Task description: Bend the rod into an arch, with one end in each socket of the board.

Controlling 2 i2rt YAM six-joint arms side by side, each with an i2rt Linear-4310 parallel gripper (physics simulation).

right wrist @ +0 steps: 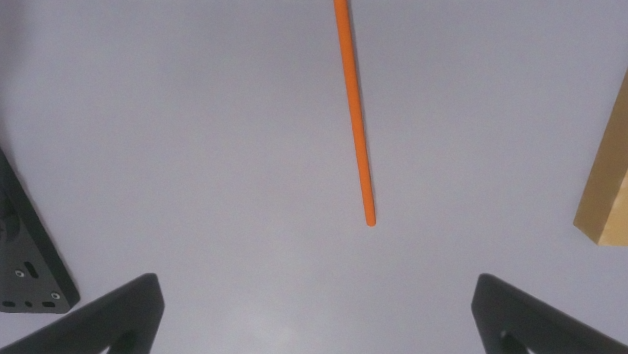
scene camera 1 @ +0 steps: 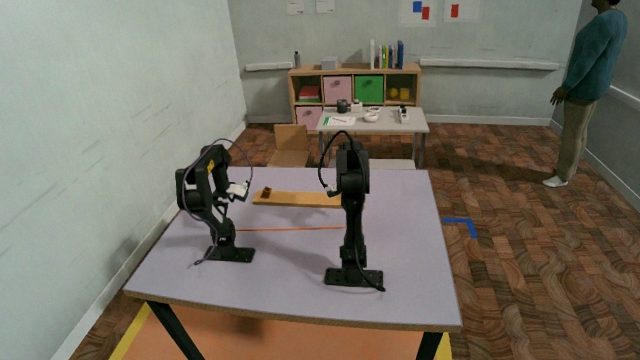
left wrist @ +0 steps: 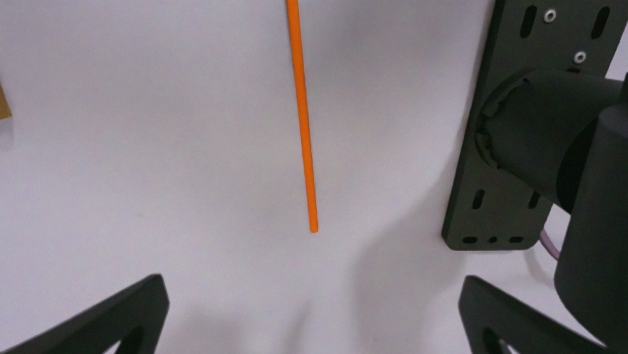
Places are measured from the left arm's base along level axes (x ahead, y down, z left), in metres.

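Where they show: left gripper, fingertip midpoint: [scene camera 1: 228, 209] [left wrist: 313, 289]; right gripper, fingertip midpoint: [right wrist: 316, 288]; left arm's base, origin of the base link: [scene camera 1: 229, 254] [left wrist: 521, 118]; right arm's base, origin of the base link: [scene camera 1: 354, 278].
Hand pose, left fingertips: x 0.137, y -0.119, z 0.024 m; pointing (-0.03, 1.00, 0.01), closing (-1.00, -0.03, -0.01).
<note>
Things, the pixels of their top centre, and the offset from my left fingertips. "spot": a spot on its surface instead. Level surfaces: height alone.
- wooden board, middle of its top: [scene camera 1: 307, 189] dx +0.220, dy +0.053, dz -0.286 m
- dark brown socket, surface spot: [scene camera 1: 266, 192] spot: dx +0.210, dy +0.065, dz -0.095 m
- grey table, its level: dy +0.119 m
A straight orange rod [scene camera 1: 290, 229] [left wrist: 303, 115] [right wrist: 356, 115] lies flat on the table; one end shows in each wrist view. The wooden board [scene camera 1: 305, 199] [left wrist: 4, 105] [right wrist: 602, 180] lies behind it in scene camera 1, with a dark brown socket [scene camera 1: 266, 192] near its left end; its right end is hidden behind the right arm. My left gripper [left wrist: 313, 289] is open and empty above the table, with the rod's end between and beyond its fingers. My right gripper [right wrist: 316, 288] is open and empty above the table, near the rod's other end. It is hidden in scene camera 1.
The left arm's base [scene camera 1: 231, 253] [left wrist: 495, 200] and the right arm's base [scene camera 1: 354, 277] [right wrist: 37, 280] stand on the grey table [scene camera 1: 280, 295]. A chair [scene camera 1: 291, 137], a small white table [scene camera 1: 390, 126] and a shelf unit [scene camera 1: 355, 67] stand behind. A person [scene camera 1: 595, 65] stands at the far right.
</note>
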